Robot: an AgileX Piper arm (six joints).
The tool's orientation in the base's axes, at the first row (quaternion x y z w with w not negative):
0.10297 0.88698 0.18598 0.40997
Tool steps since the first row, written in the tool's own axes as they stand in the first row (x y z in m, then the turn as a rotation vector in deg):
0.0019 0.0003 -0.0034 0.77 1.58 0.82
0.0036 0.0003 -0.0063 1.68 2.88 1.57
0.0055 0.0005 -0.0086 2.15 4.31 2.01
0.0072 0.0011 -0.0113 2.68 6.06 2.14
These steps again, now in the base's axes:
-0.0038 0.0001 0.0008 0.18 1.90 -0.36
-0.0071 -0.0001 0.0014 0.21 3.57 -0.90
-0.0101 0.0002 0.0015 0.29 5.13 -0.89
-0.0132 0.0006 0.0022 0.10 6.94 -0.61

